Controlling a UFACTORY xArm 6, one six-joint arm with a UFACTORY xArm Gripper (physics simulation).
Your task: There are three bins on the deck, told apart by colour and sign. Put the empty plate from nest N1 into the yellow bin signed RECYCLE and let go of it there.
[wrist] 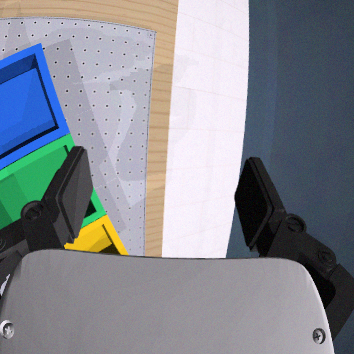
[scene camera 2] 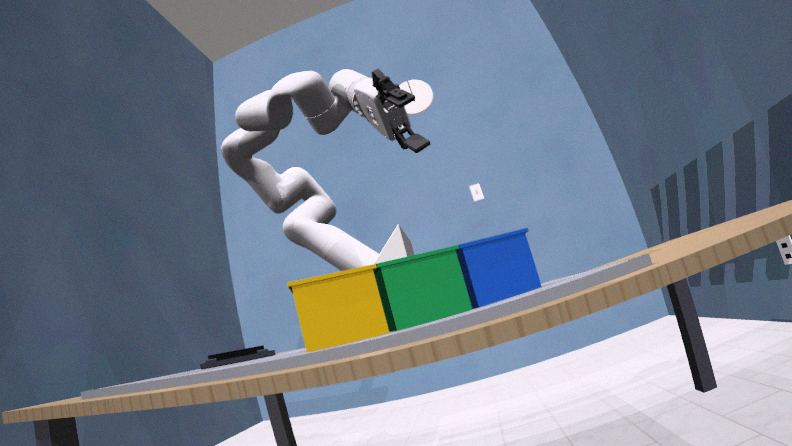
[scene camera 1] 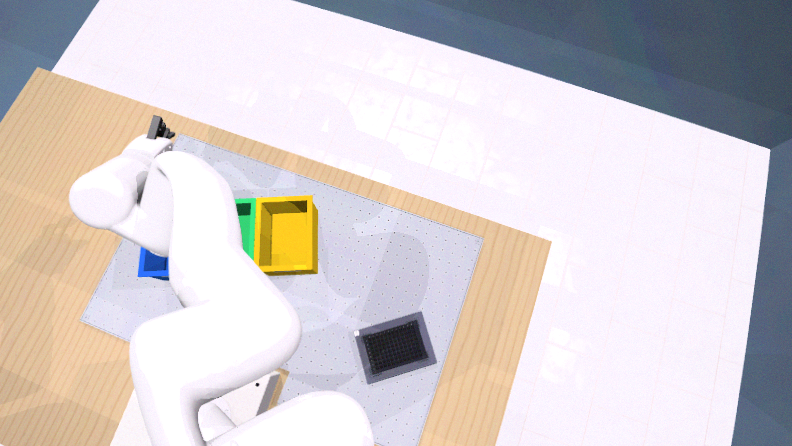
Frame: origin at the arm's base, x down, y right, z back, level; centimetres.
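Seen in the pictures: gripper, fingertip midpoint: (wrist: 165, 171) (scene camera 2: 416, 125).
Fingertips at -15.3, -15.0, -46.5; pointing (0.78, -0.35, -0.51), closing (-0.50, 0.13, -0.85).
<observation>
Pixels of each thing's top centre, then the offset from my fingertips to it, as dx, dy, dz. Level surfaces: height alone.
- black plate at its top centre: (scene camera 1: 395, 347) (scene camera 2: 235, 350) +27.2, +49.2, +24.8
- green bin at its top centre: (wrist: 35, 204) (scene camera 2: 406, 265) (scene camera 1: 226, 235) +19.9, +7.3, +9.0
- perforated deck at its surface level: dx +29.8
- wooden table at its surface level: dx +31.1
The black plate (scene camera 1: 395, 347) (scene camera 2: 238, 352) lies in a dark grey nest (scene camera 1: 362, 357) (scene camera 2: 211, 365) near the right side of the deck in scene camera 1. The yellow bin (scene camera 1: 314, 243) (scene camera 2: 340, 310) (wrist: 116, 235) stands at one end of a row of three; no plate shows in its visible interior, and I cannot make out its sign. My gripper (scene camera 2: 418, 121) (wrist: 165, 171) is open and empty, high above the deck and tilted outward. It is well away from the plate, which does not show in the wrist view. In scene camera 1 the arm largely hides the gripper.
The green bin (scene camera 1: 249, 221) (scene camera 2: 426, 293) (wrist: 30, 185) adjoins the yellow bin, with the blue bin (scene camera 1: 152, 263) (scene camera 2: 501, 271) (wrist: 52, 92) beyond it. My arm covers parts of both in scene camera 1. The perforated deck (scene camera 1: 354, 288) (wrist: 100, 100) lies on the wooden table (scene camera 1: 515, 265).
</observation>
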